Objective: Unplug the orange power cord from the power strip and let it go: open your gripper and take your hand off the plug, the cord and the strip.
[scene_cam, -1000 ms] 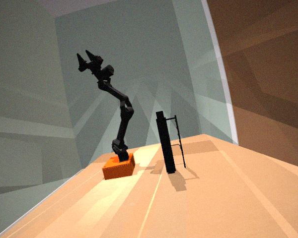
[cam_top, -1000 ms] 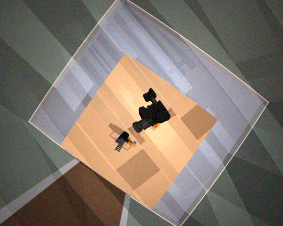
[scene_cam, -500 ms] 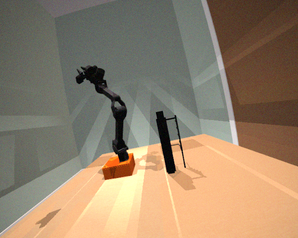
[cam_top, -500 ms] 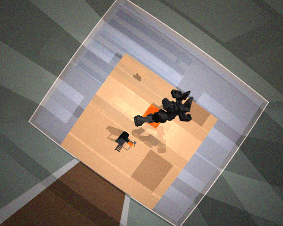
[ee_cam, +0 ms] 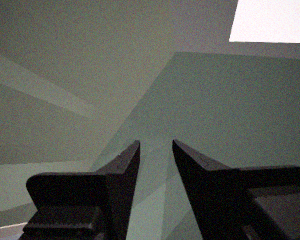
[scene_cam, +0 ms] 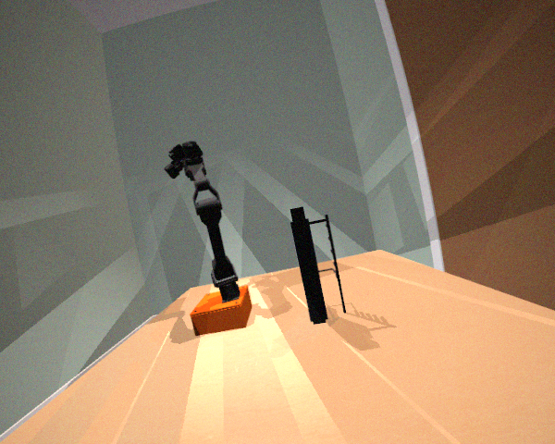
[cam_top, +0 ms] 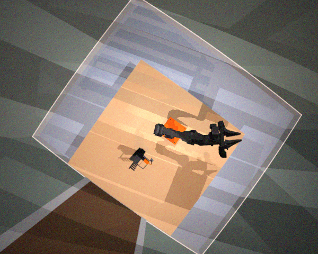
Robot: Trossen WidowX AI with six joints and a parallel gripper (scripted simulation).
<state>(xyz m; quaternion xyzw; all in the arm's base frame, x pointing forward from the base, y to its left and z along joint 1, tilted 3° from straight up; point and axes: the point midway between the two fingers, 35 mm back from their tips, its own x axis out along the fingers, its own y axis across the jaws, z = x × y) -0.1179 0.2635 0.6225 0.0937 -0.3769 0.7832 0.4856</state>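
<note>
My gripper tip is 46 cm short of the orange plug, 33 cm to the left of it and 56 cm above it. The rest, counted from my gripper tip: black post (44 cm ahead, 43 cm to the right, 55 cm below).
</note>
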